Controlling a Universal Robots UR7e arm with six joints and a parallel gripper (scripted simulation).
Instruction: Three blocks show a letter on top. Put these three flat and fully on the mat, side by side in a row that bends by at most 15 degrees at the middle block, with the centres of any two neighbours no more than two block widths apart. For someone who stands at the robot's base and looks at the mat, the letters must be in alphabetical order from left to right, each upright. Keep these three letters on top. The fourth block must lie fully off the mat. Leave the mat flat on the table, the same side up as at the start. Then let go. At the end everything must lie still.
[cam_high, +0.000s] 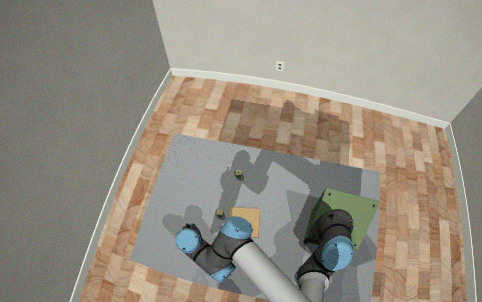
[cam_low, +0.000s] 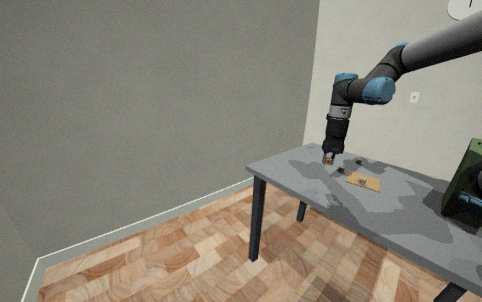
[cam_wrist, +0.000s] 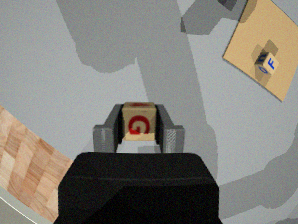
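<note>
My gripper is now 9 cm past the mat, 21 cm to the left of it and 12 cm above it. The rest, counted from my hand: block: 2 cm ahead, 21 cm to the right, 11 cm below.
</note>
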